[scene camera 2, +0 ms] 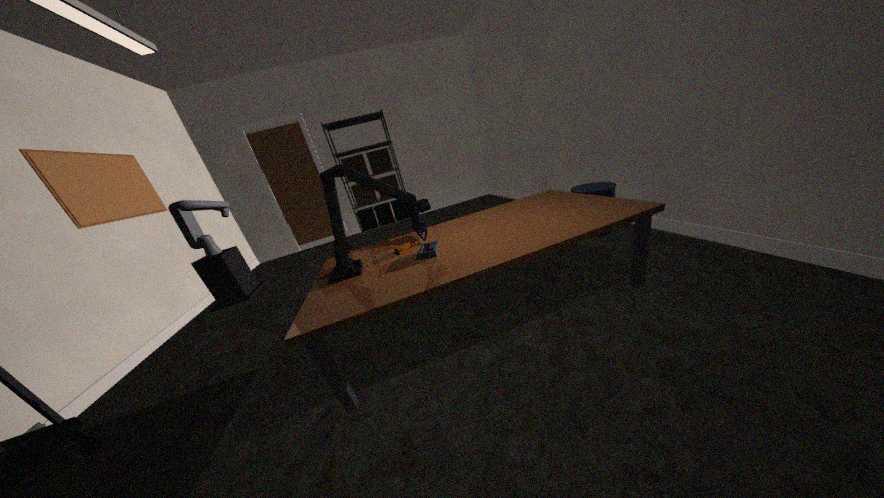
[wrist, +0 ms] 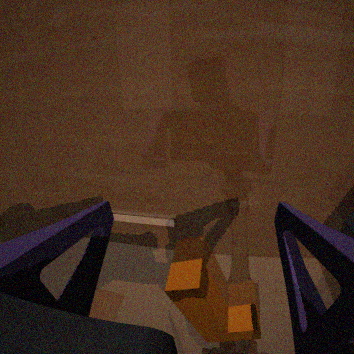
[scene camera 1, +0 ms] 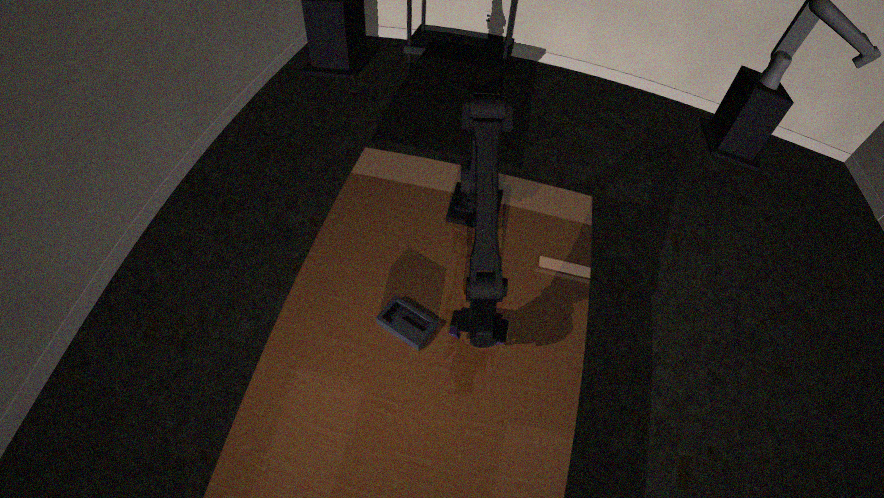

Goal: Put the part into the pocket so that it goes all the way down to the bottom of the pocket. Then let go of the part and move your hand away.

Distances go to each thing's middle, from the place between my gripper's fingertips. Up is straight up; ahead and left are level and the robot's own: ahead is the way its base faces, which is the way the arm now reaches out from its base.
My gripper is now 13 cm past the orange L-shaped part (wrist: 189, 284), 3 cm to the left of it and 2 cm above it. The rest, counted from my hand: blue-grey pocket tray (scene camera 1: 406, 322) 19 cm to the right, 1 cm below.
